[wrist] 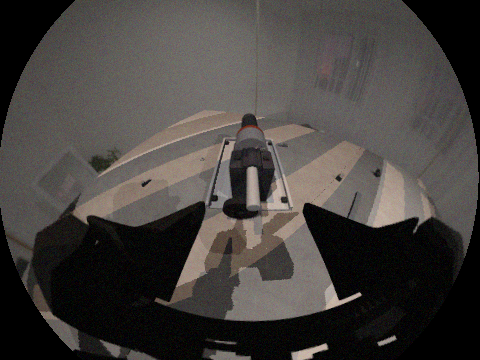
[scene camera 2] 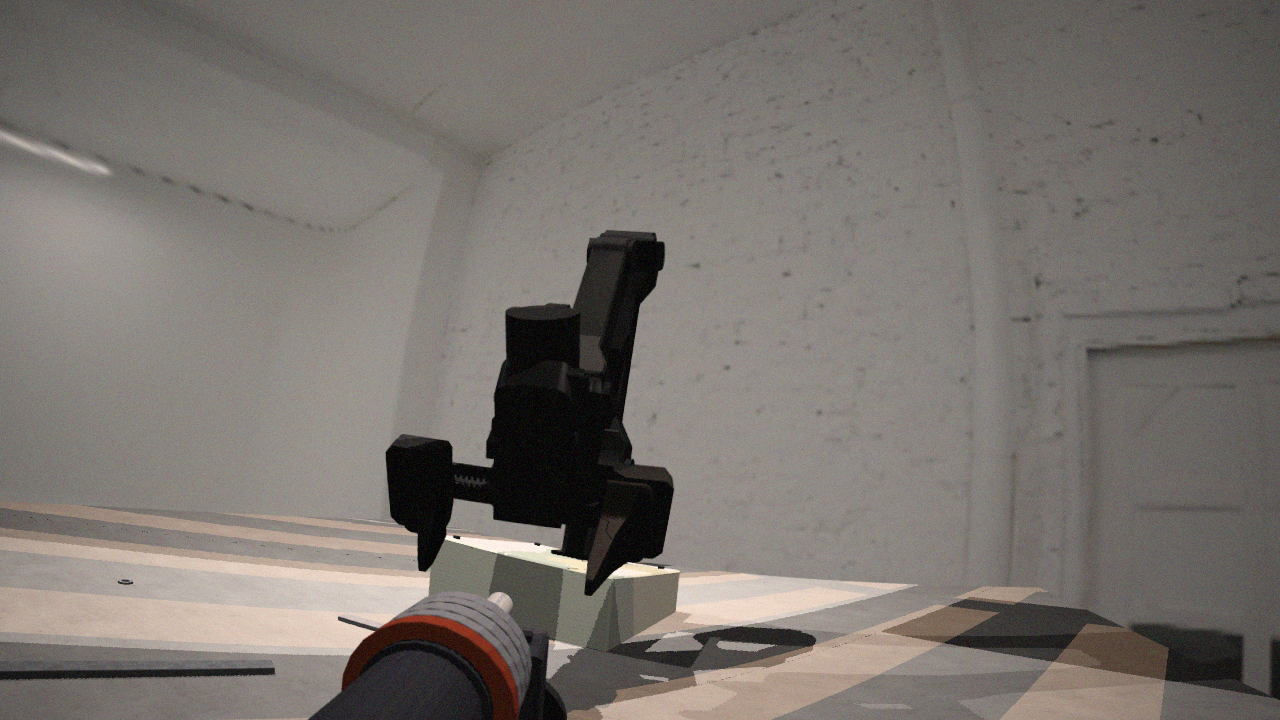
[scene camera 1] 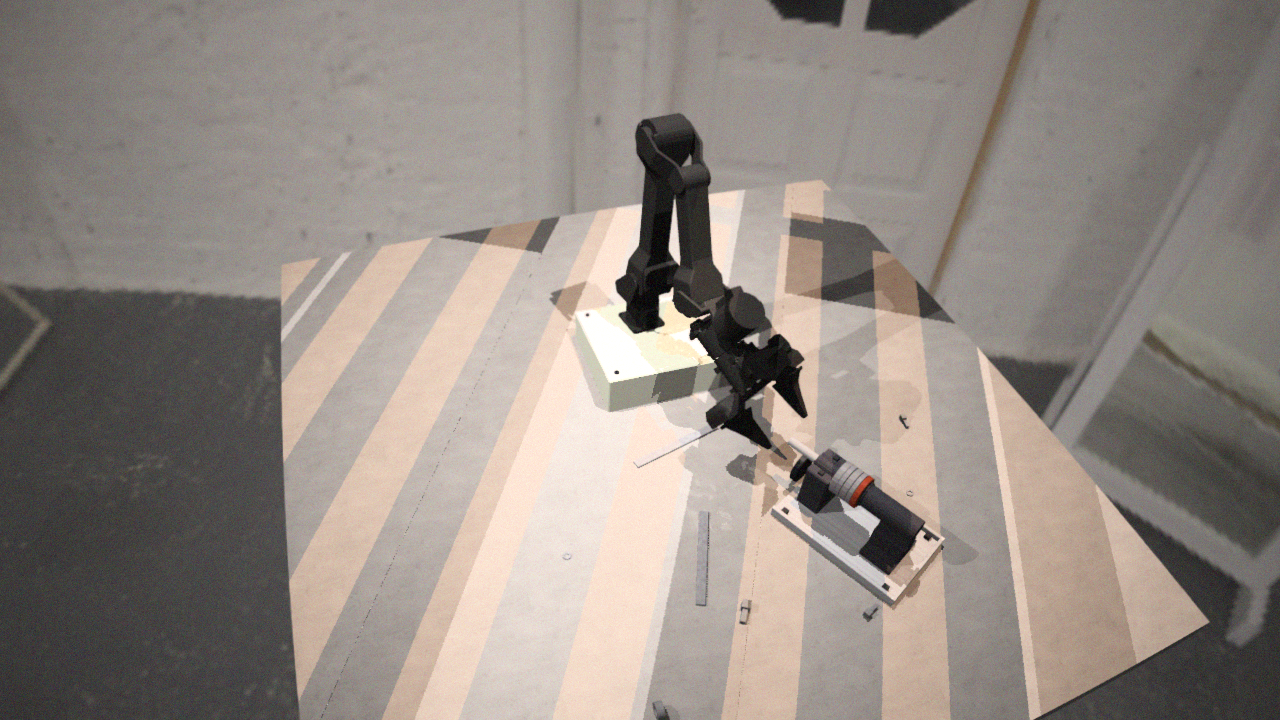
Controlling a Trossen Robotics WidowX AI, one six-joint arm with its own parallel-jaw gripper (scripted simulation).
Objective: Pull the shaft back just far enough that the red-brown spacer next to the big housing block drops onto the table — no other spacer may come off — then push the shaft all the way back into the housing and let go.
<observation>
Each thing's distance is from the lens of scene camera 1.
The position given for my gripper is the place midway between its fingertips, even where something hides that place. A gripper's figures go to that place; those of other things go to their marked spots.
my gripper (scene camera 1: 788, 432): 119 cm
thin grey strip (scene camera 1: 703, 515): 118 cm
dark housing block (scene camera 1: 883, 544): 118 cm
</observation>
